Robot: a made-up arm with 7 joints.
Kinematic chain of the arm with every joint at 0, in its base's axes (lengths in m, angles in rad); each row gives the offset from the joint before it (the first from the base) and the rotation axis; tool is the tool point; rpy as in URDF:
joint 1: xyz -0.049 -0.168 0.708 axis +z
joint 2: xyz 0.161 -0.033 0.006 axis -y
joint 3: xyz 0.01 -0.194 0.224 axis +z
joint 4: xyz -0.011 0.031 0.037 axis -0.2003 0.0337 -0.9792
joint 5: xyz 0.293 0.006 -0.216 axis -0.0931 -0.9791 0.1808
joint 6: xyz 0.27 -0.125 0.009 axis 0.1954 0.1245 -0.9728
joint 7: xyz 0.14 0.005 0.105 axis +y
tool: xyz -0.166 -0.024 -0.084 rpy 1.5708 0 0
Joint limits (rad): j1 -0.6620..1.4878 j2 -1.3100..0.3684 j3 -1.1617..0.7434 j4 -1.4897..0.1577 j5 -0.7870..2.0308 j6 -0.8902..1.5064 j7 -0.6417..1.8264
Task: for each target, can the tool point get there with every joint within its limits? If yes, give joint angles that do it. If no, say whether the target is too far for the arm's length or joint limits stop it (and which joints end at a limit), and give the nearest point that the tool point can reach.
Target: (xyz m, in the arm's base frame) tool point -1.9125 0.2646 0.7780
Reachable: no: too far | nearest point -0.6244 0.1488 0.7732 | short by 1.293 m
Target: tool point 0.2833 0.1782 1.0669
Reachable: yes | joints 0.6778 -0.5575 0.3736 -1.3387 0.9233 0.1185 1.2566
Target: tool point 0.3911 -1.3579 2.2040
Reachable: no: too far | nearest point 0.2318 -0.8712 1.3417 | short by 1.003 m
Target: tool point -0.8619 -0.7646 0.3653
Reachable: no: joint limits stop it (at a limit: joint 1, joint 2, joint 3, joint 7) | nearest point -0.4840 -0.7339 0.5059 | short by 0.404 m
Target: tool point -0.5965 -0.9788 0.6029
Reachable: no: joint limits stop it (at a limit: joint 1, joint 2, joint 3, joint 4, joint 5, joint 7) | nearest point -0.5787 -0.9624 0.6858 | short by 0.086 m
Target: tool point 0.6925 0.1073 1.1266
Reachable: yes | joints 0.9249 0.1149 -0.2090 -0.1317 0.1487 0.6420 1.4984
